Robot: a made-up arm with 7 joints.
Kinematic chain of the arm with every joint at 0, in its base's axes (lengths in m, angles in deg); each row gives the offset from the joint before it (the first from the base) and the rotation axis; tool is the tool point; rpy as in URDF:
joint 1: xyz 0 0 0.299 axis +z
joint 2: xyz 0 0 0 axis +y
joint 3: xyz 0 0 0.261 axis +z
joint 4: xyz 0.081 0 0 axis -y
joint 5: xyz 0.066 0 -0.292 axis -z
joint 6: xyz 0 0 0 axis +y
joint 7: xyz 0.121 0 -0.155 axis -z
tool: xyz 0 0 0 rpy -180 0 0
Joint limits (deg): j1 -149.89..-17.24 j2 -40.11..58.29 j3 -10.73..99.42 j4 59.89..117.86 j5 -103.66..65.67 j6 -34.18..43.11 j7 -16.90..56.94
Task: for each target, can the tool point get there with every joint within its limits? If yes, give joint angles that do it. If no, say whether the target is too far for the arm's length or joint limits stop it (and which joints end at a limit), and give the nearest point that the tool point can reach.
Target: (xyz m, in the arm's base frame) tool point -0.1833 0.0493 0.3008
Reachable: no: joint limits stop it (at a limit: joint 1, joint 3, joint 4, joint 5, joint 6) | nearest point -0.5305 -0.0155 0.3053 | short by 0.353 m
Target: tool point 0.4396 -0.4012 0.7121
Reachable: yes | joints -90.45 19.58 62.16 111.26 4.97 30.62 16.62
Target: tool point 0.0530 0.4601 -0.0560
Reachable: no: joint limits stop it (at a limit: joint 2, joint 3, joint 4, joint 5) | nearest point 0.0533 0.4627 0.2151 | short by 0.271 m
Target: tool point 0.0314 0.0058 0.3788
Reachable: no: joint limits stop it (at a limit: joint 1, joint 2, joint 3, joint 4, joint 5, joint 6) | nearest point 0.2770 0.0238 0.6508 | short by 0.367 m
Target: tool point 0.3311 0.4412 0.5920
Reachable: yes | joints -37.87 -19.49 70.82 77.03 -59.53 2.96 27.78
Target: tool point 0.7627 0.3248 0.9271
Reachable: no: too far | nearest point 0.5477 0.2333 0.7501 | short by 0.293 m
